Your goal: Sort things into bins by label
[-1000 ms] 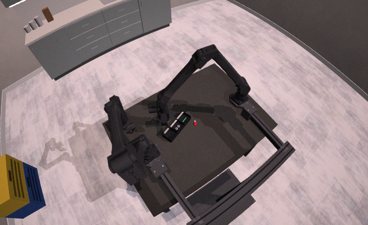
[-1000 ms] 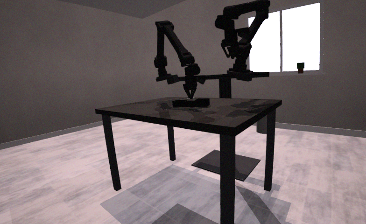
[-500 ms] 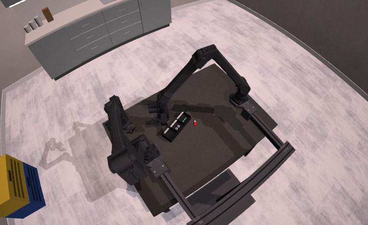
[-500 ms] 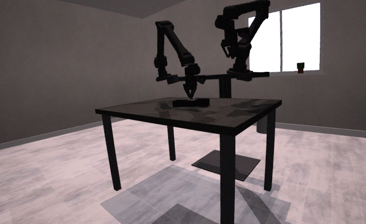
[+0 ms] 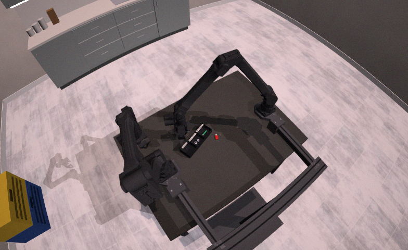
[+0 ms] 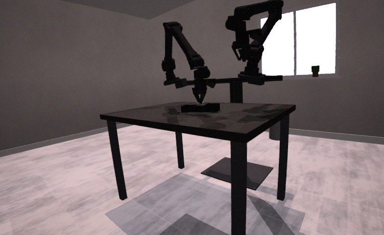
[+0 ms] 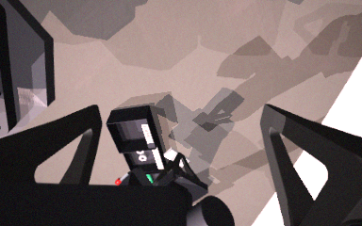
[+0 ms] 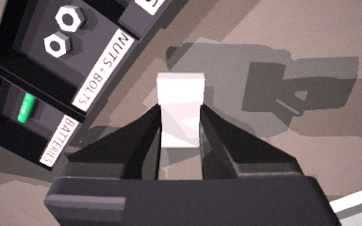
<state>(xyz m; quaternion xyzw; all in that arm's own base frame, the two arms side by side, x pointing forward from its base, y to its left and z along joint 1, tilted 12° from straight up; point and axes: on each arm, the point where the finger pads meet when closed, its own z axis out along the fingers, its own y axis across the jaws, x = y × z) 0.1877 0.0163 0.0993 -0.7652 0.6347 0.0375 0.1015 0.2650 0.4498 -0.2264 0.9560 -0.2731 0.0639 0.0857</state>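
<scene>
The black labelled bin lies 7 cm behind my right hand, 6 cm to the right of it and 5 cm below it. Round my right hand: red usb stick 12 cm behind, 19 cm to the right, 7 cm below; then green battery 5 cm behind, 14 cm to the right, 6 cm below; then white card 1 cm below.
</scene>
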